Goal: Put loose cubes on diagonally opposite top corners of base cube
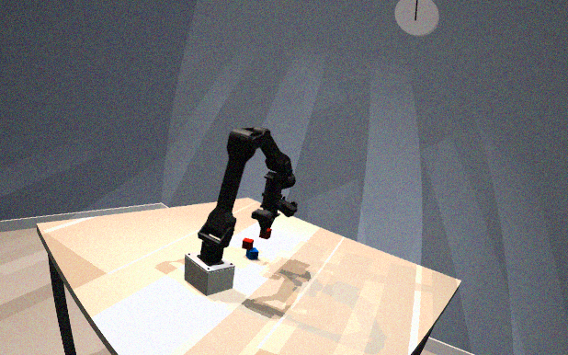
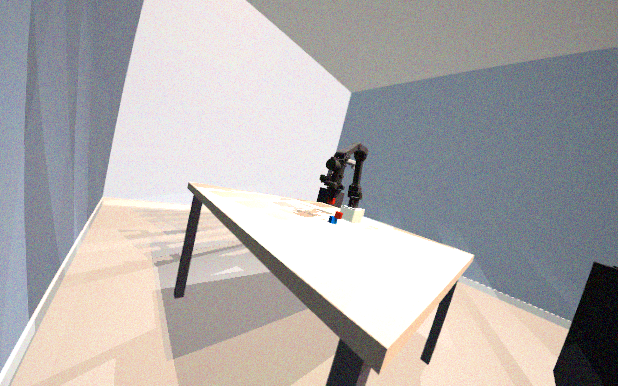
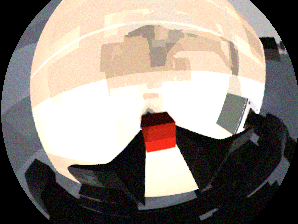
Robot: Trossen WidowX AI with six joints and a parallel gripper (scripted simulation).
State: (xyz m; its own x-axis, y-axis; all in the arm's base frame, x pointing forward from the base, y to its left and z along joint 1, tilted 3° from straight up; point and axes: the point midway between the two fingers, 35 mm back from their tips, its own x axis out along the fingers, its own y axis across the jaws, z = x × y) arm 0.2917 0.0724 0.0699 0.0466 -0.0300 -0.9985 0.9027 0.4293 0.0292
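Right now the red cube is 2 cm behind my gripper tip, 6 cm to the left of it and 6 cm below it. Round my gripper tip: blue cube 1 cm behind, 4 cm to the left, 10 cm below.
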